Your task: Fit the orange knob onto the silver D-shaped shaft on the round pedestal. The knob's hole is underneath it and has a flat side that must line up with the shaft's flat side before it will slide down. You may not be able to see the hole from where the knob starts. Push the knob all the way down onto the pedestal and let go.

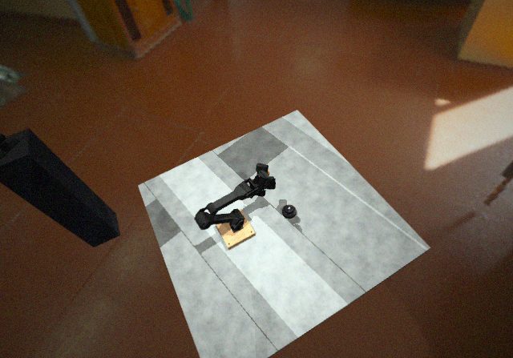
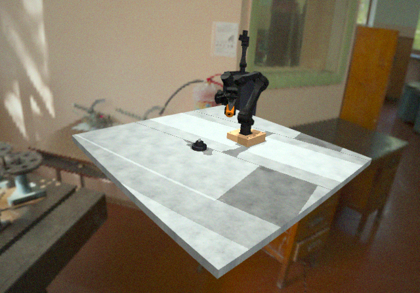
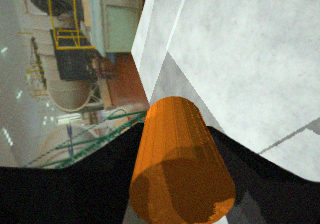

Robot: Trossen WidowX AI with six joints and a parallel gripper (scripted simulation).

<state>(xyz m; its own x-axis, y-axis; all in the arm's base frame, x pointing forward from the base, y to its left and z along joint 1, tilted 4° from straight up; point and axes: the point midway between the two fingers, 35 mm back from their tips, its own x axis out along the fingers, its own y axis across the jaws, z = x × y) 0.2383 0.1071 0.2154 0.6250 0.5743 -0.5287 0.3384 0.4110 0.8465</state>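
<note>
The dark round pedestal lies 210 mm below my gripper tip, 160 mm to the right of it and 60 mm ahead of it. The rest, counted from my gripper tip: orange knob (20 mm to the right, 20 mm behind, 20 mm above).
</note>
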